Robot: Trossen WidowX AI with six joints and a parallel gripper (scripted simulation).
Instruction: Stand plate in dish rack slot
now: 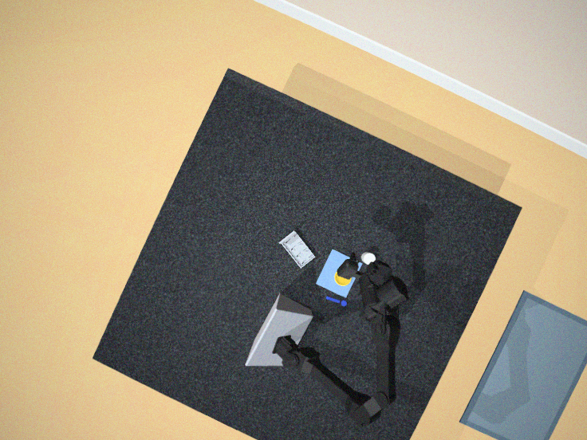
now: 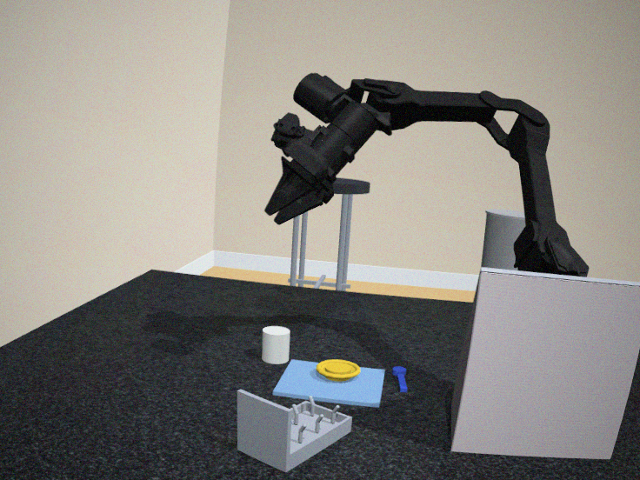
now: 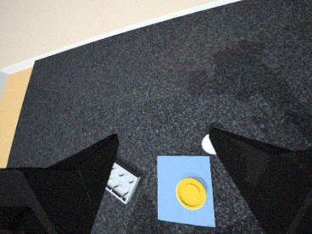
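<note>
My gripper tip is 110 mm past the yellow plate and 220 mm above it. From my gripper tip the other things lie so: grey dish rack 70 mm behind, 200 mm to the left, 210 mm below; white cup 10 mm behind, 60 mm to the right, 210 mm below; blue spoon 210 mm behind, 20 mm to the right, 230 mm below.
</note>
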